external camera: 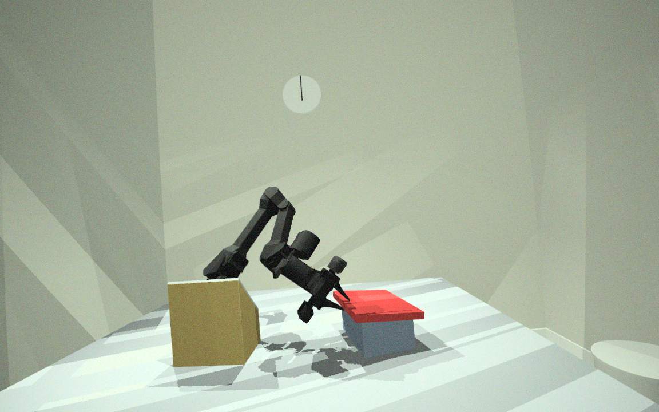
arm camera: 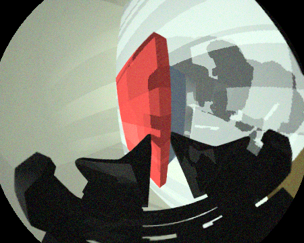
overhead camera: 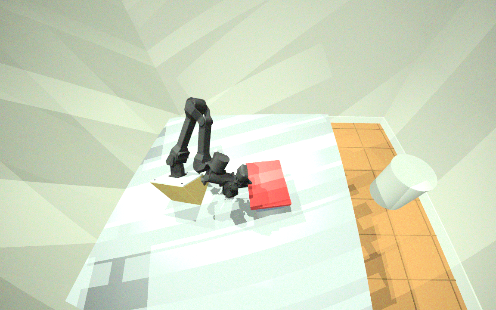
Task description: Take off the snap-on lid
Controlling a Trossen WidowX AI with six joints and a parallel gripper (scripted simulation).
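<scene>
The red lid lies 7 cm ahead of my gripper tip and 3 cm to the left of it. Also, from my gripper tip: storage box (7 cm ahead, 3 cm to the left, 5 cm below).
</scene>
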